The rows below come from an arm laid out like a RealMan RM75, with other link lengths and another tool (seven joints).
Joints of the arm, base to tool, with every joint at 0 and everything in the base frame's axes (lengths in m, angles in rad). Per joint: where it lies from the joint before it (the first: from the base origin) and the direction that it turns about. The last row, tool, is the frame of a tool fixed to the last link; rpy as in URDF.
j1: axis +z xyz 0 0 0.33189
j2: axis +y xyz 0 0 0
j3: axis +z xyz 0 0 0.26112
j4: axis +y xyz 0 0 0
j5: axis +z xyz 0 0 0.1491
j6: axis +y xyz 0 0 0
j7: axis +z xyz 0 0 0.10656
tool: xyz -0.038 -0.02 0.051 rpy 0 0.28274 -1.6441
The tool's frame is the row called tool.
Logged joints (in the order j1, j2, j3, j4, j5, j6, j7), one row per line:
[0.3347, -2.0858, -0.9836, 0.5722, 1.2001, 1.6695, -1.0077]
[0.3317, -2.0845, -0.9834, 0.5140, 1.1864, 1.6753, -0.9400]
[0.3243, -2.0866, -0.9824, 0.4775, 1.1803, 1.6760, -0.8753]
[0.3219, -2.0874, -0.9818, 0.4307, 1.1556, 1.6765, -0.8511]
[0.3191, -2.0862, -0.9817, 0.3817, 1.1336, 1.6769, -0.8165]
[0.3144, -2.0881, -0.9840, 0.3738, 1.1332, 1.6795, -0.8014]
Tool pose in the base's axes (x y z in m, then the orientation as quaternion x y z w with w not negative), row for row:
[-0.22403, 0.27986, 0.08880, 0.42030, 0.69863, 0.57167, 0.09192]
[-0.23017, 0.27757, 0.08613, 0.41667, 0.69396, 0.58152, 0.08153]
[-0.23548, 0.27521, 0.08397, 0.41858, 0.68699, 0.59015, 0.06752]
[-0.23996, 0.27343, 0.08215, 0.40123, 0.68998, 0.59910, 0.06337]
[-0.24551, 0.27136, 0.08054, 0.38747, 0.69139, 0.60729, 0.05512]
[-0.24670, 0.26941, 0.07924, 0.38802, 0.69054, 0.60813, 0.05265]
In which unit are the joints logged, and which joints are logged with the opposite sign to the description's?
The joints are logged in radians. Opposite sign: j1, j3.
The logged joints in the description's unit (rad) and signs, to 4 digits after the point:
[-0.3347, -2.0858, 0.9836, 0.5722, 1.2001, 1.6695, -1.0077]
[-0.3317, -2.0845, 0.9834, 0.5140, 1.1864, 1.6753, -0.9400]
[-0.3243, -2.0866, 0.9824, 0.4775, 1.1803, 1.6760, -0.8753]
[-0.3219, -2.0874, 0.9818, 0.4307, 1.1556, 1.6765, -0.8511]
[-0.3191, -2.0862, 0.9817, 0.3817, 1.1336, 1.6769, -0.8165]
[-0.3144, -2.0881, 0.9840, 0.3738, 1.1332, 1.6795, -0.8014]

